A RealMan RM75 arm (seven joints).
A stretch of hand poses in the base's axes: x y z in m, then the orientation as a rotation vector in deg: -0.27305 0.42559 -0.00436 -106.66 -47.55 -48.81; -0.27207 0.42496 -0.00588 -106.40 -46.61 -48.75; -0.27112 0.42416 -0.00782 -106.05 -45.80 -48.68; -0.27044 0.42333 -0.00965 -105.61 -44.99 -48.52; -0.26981 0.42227 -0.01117 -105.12 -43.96 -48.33; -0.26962 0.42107 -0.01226 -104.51 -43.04 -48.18; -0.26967 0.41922 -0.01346 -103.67 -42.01 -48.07; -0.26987 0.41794 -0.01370 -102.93 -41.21 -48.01
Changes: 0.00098 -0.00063 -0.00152 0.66 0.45 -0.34; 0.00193 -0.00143 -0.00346 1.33 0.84 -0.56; 0.00261 -0.00226 -0.00529 2.06 1.28 -0.70; 0.00324 -0.00332 -0.00681 2.94 1.85 -0.93; 0.00343 -0.00452 -0.00790 3.86 2.32 -1.06; 0.00338 -0.00637 -0.00910 5.03 2.80 -1.16; 0.00318 -0.00765 -0.00934 6.01 3.15 -1.21
